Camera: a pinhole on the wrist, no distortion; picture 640 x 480 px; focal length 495.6 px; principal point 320.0 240.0 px. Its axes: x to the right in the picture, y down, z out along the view. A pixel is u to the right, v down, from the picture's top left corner.
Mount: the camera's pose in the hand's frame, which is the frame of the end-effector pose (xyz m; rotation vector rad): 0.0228 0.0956 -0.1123 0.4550 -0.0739 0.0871
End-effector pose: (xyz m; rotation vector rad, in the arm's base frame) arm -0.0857 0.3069 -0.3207 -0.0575 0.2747 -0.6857
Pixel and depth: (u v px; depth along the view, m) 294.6 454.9 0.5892
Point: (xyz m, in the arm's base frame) 0.0466 0.3752 0.1894
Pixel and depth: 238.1 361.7 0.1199
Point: -0.0468 0.3628 -0.3230
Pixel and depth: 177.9 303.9 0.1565
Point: -0.0749 0.3580 -0.2879
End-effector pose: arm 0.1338 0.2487 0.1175 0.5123 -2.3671 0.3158
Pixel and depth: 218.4 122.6 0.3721
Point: 0.1437 0.0672 -0.0412
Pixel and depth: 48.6 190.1 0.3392
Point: 0.2057 0.1534 -0.1098
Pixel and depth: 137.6 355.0 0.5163
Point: 0.0697 0.1340 -0.3001
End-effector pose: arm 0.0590 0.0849 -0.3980 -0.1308 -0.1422 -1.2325
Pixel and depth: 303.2 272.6 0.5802
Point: -0.0875 0.1460 0.0147
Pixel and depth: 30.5 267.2 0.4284
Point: -0.1166 0.3338 -0.1860
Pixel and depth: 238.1 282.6 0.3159
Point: 0.0148 0.1534 -0.2313
